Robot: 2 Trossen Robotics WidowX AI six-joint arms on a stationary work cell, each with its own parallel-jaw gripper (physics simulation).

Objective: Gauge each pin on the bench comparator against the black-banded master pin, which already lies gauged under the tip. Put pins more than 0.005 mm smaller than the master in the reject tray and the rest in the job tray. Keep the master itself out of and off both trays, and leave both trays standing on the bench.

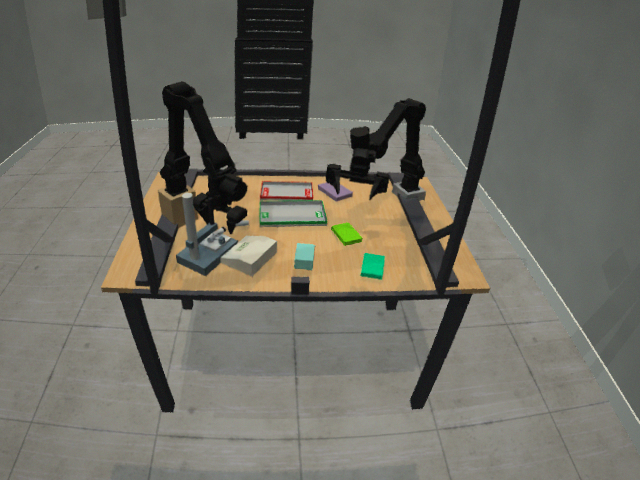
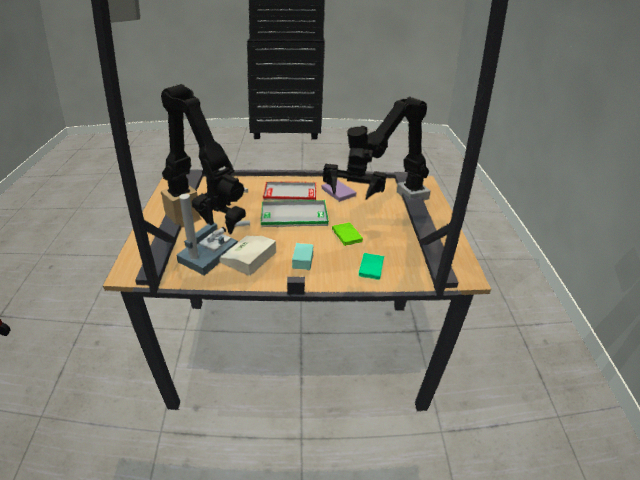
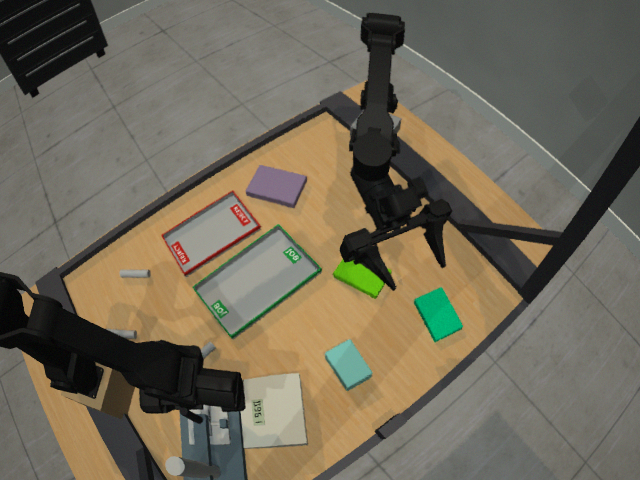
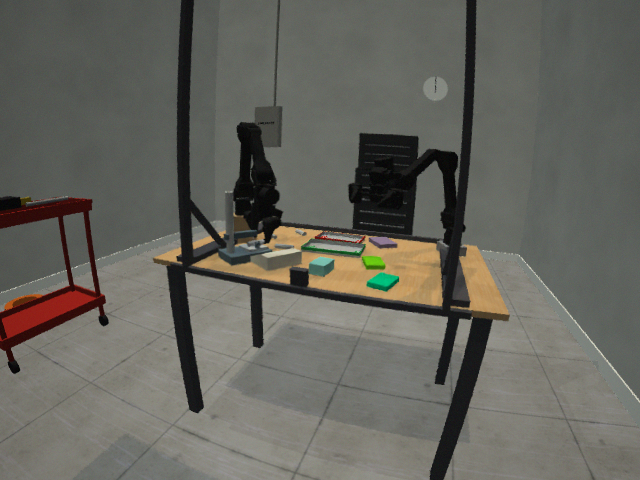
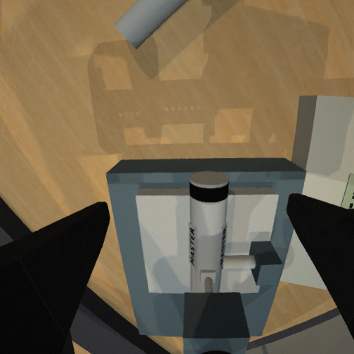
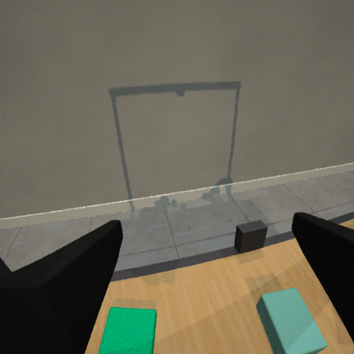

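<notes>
The master pin point(image 5: 202, 215), with a black band at its end, lies under the tip on the comparator point(image 5: 129, 240) point(image 1: 204, 263). Its display box point(image 3: 281, 413) stands beside it; the digits are hard to read. My left gripper point(image 5: 197, 206) point(image 1: 220, 225) is open above the master, one finger to each side. Three loose grey pins point(image 3: 135, 273) point(image 3: 123, 334) point(image 3: 207, 349) lie on the bench; the arm partly hides two. The red-rimmed reject tray point(image 3: 211, 232) and green-rimmed job tray point(image 3: 258, 281) stand on the bench, both empty. My right gripper point(image 6: 207, 225) point(image 3: 418, 276) is open and empty above the bench's right side.
A purple block point(image 3: 276, 186) lies beside the reject tray. A lime block point(image 1: 346, 233), a green block point(image 1: 373, 265) and a turquoise block point(image 1: 304, 256) lie right of the display box. The comparator's column point(image 1: 190, 222) stands upright near the left arm. A black frame borders the bench.
</notes>
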